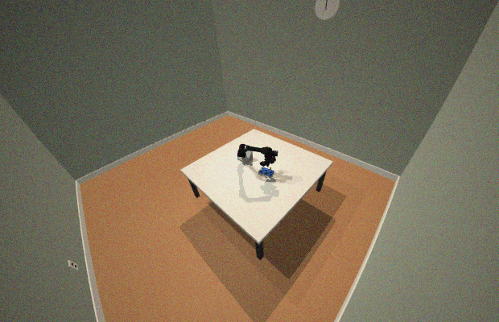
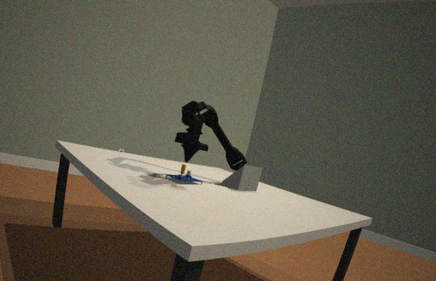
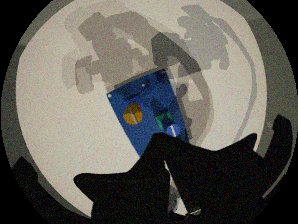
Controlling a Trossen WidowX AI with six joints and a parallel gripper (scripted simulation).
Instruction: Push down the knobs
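Right now my gripper tip is 2 cm to the right of the yellow knob, 2 cm short of it and 2 cm above it.
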